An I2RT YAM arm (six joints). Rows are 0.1 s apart.
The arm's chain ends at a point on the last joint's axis. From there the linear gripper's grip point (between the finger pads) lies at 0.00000 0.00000 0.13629 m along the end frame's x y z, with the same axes.
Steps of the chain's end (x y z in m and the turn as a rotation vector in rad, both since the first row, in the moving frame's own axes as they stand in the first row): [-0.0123 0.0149 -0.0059 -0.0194 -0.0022 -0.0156]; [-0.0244 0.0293 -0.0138 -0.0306 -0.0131 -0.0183]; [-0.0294 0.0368 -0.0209 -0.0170 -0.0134 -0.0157]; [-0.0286 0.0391 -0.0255 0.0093 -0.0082 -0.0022]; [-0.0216 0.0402 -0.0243 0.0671 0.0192 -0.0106]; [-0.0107 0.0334 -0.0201 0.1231 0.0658 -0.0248]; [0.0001 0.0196 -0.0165 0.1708 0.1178 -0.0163]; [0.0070 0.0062 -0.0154 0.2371 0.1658 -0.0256]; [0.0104 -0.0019 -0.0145 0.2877 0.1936 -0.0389]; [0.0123 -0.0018 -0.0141 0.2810 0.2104 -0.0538]
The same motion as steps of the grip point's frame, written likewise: [-0.0126 0.0175 -0.0059 -0.0194 -0.0022 -0.0156]; [-0.0261 0.0335 -0.0139 -0.0306 -0.0131 -0.0183]; [-0.0312 0.0391 -0.0209 -0.0170 -0.0134 -0.0157]; [-0.0297 0.0378 -0.0255 0.0093 -0.0082 -0.0022]; [-0.0190 0.0310 -0.0246 0.0671 0.0192 -0.0106]; [-0.0020 0.0166 -0.0214 0.1231 0.0658 -0.0248]; [0.0159 -0.0036 -0.0194 0.1708 0.1178 -0.0163]; [0.0289 -0.0259 -0.0211 0.2371 0.1658 -0.0256]; [0.0355 -0.0408 -0.0226 0.2877 0.1936 -0.0389]; [0.0394 -0.0401 -0.0224 0.2810 0.2104 -0.0538]
